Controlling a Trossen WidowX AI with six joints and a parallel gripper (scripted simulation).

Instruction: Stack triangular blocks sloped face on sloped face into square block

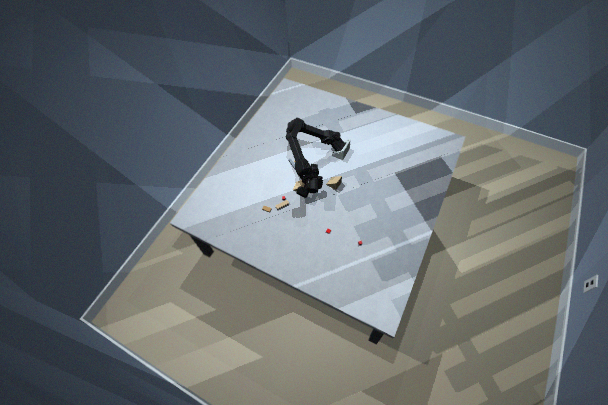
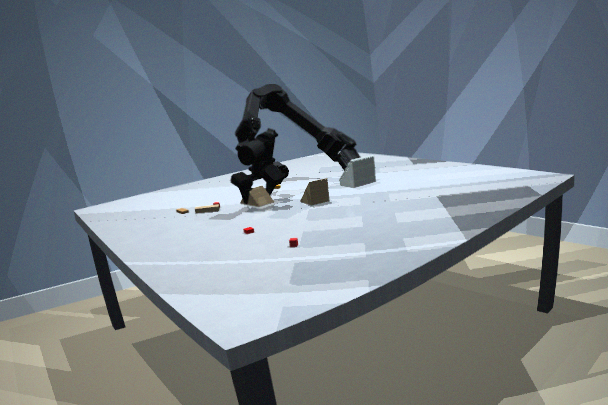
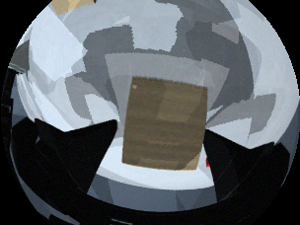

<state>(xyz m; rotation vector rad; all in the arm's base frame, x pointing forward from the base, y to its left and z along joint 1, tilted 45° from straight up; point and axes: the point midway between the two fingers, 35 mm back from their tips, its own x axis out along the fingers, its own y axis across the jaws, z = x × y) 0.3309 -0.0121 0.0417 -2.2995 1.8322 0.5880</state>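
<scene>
Right now the tan triangular block is 2 cm above my gripper tip. Also, from my gripper tip: orange block: 14 cm to the right, 14 cm behind; grey rod: 14 cm to the right, 10 cm behind.
</scene>
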